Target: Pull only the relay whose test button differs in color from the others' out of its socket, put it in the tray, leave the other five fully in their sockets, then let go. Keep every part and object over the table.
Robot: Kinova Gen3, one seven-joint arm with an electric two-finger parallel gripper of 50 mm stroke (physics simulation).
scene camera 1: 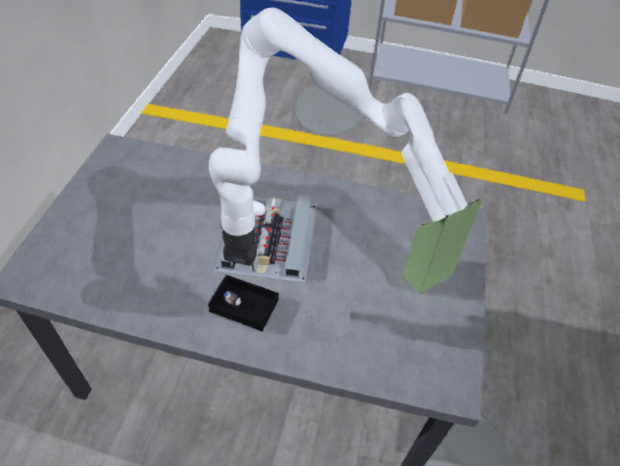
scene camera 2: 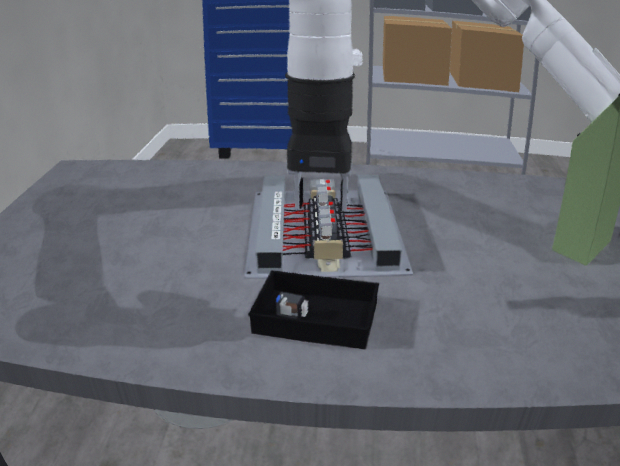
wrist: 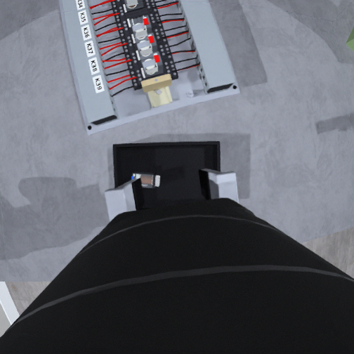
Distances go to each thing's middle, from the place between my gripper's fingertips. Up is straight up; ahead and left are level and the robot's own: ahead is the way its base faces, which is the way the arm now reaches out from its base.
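There is the grey panel (scene camera 2: 294,263), 170 mm below my hand, 10 mm behind it and 260 mm to the right of it.
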